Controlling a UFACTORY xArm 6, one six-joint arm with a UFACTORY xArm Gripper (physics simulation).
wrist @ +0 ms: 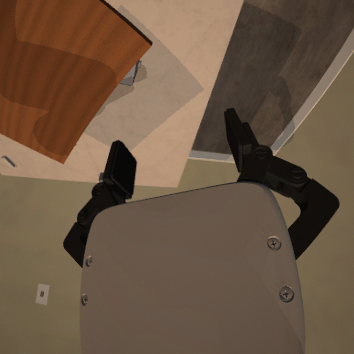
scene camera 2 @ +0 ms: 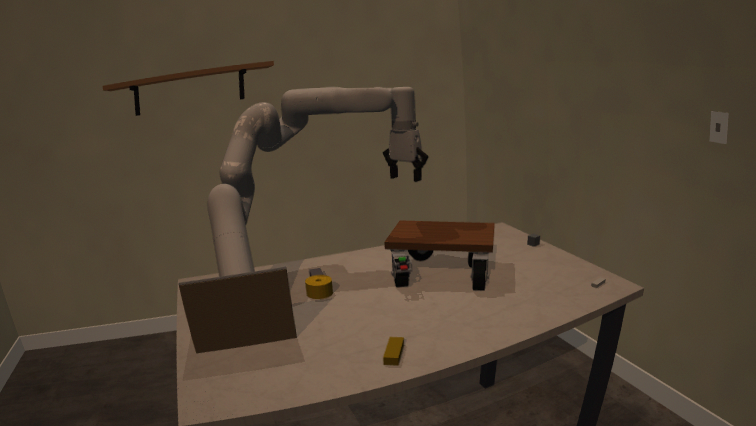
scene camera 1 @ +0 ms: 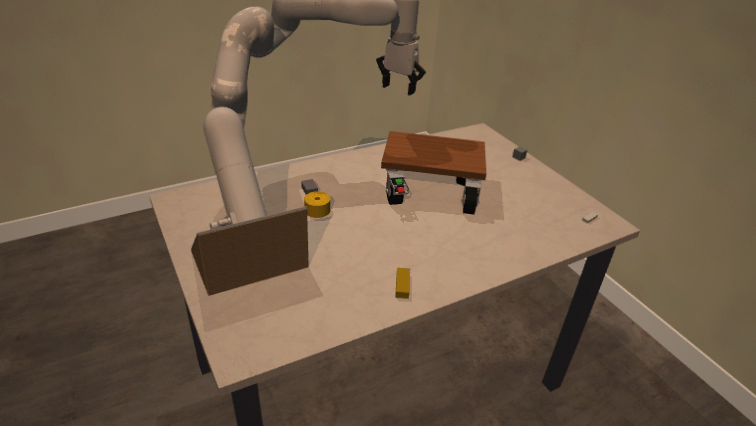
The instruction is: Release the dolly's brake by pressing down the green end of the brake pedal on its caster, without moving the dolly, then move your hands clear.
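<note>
The dolly, a brown wooden deck (scene camera 1: pixel 433 153) (scene camera 2: pixel 441 234) (wrist: pixel 55 70) on black-wheeled casters, stands on the table (scene camera 1: pixel 349 248) (scene camera 2: pixel 338 328) (wrist: pixel 185 30). Its front left caster (scene camera 1: pixel 395 196) (scene camera 2: pixel 401 277) carries the brake pedal, with a green end (scene camera 1: pixel 398 180) (scene camera 2: pixel 402 259) nearer the deck and a red end (scene camera 1: pixel 401 189) (scene camera 2: pixel 403 267) lower and further out. The pedal does not show in the wrist view. My gripper (scene camera 1: pixel 398 87) (scene camera 2: pixel 405 176) (wrist: pixel 174 136) is open and empty, pointing down, high above the dolly and apart from it.
A brown upright panel (scene camera 1: pixel 253 254) (scene camera 2: pixel 239 312) stands at the table's left. A yellow cylinder (scene camera 1: pixel 317 204) (scene camera 2: pixel 319 287) and a grey block (scene camera 1: pixel 309 185) are left of the dolly. A yellow block (scene camera 1: pixel 403 282) (scene camera 2: pixel 394 350) lies in front. A dark cube (scene camera 1: pixel 519 153) (scene camera 2: pixel 533 240) and a pale piece (scene camera 1: pixel 589 217) (scene camera 2: pixel 598 282) lie right.
</note>
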